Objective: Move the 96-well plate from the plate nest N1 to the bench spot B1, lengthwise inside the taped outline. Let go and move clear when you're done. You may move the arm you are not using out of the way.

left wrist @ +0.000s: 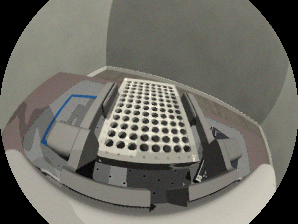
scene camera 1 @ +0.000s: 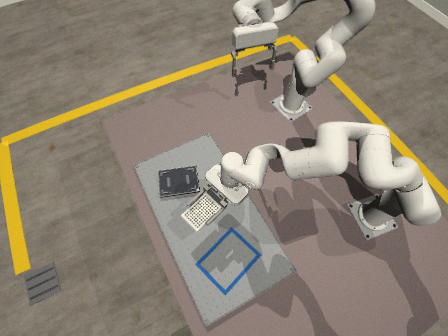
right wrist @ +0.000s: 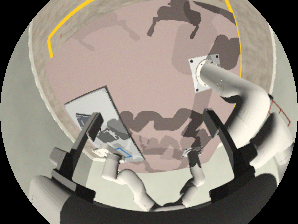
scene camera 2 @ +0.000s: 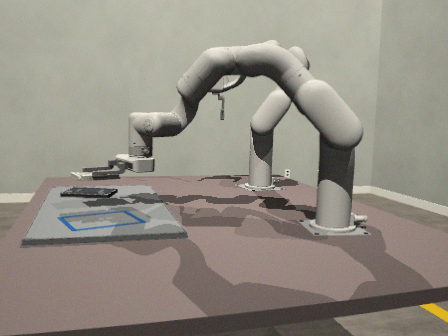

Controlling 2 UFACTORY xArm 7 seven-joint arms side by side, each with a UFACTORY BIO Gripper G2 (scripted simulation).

Scene:
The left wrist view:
white 96-well plate: 142,109
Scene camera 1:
my left gripper: 197,215
my right gripper: 252,72
white 96-well plate: 206,206
dark plate nest: 178,184
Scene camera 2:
my left gripper: 87,172

